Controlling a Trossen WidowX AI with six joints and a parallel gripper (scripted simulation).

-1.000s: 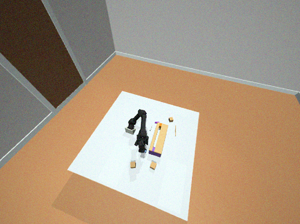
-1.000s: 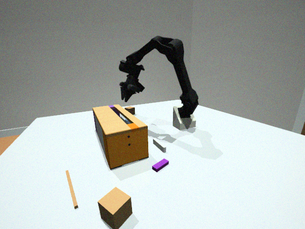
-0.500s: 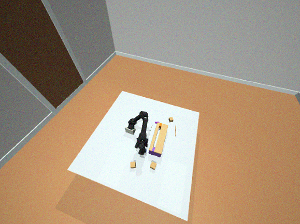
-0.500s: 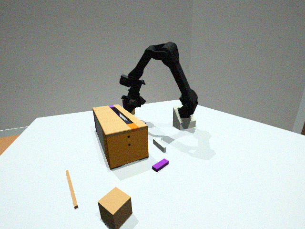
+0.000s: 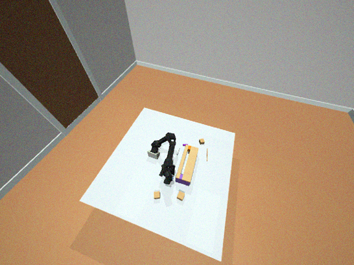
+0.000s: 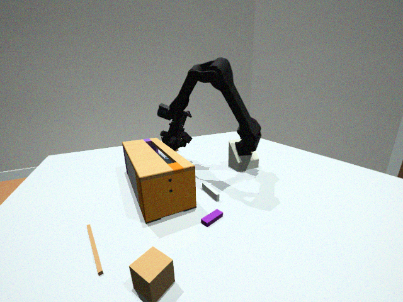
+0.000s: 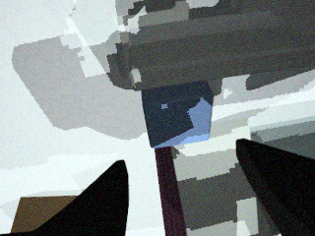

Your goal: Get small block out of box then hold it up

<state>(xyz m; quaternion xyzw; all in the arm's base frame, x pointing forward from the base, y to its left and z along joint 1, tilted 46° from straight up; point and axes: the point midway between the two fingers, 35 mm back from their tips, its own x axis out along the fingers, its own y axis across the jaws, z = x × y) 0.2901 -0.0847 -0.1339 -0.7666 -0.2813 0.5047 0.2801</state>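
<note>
Now: the blue block 10 mm behind my gripper tip and 30 mm below it. Round my gripper tip: thin wooden stick (240 mm ahead, 430 mm to the left, 40 mm below); then tan cube (120 mm ahead, 560 mm to the left, 20 mm below); then box (40 mm ahead, 190 mm to the left, 20 mm above).
</note>
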